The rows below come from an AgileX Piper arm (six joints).
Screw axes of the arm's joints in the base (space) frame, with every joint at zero. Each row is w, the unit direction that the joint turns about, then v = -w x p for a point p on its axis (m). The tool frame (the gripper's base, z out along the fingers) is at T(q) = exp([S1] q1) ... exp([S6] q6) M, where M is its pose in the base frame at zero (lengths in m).
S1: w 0 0 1 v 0.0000 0.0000 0.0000
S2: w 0 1 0 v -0.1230 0.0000 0.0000
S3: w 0 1 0 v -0.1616 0.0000 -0.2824
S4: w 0.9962 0 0.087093 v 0.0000 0.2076 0.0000
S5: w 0 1 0 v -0.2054 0.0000 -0.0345
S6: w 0.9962 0 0.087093 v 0.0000 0.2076 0.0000
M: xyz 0.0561 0.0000 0.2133 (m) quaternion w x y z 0.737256 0 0.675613 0
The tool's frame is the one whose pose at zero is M.
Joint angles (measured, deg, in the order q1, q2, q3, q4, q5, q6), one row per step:
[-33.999, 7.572, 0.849, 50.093, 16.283, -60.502]
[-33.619, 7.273, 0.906, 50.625, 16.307, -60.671]
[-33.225, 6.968, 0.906, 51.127, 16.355, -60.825]
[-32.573, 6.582, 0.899, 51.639, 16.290, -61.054]
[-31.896, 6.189, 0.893, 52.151, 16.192, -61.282]
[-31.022, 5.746, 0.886, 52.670, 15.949, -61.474]
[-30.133, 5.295, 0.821, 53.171, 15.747, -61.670]
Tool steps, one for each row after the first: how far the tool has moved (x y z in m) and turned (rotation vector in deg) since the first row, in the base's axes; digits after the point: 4 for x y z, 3 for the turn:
[-0.0001, 0.0008, 0.0002, 0.163, -0.426, 0.407]
[-0.0001, 0.0015, 0.0006, 0.291, -0.880, 0.847]
[-0.0002, 0.0025, 0.0013, 0.273, -1.442, 1.477]
[-0.0003, 0.0035, 0.0020, 0.248, -2.027, 2.106]
[-0.0005, 0.0045, 0.0030, 0.194, -2.743, 2.811]
[-0.0007, 0.0056, 0.0042, 0.114, -3.482, 3.567]

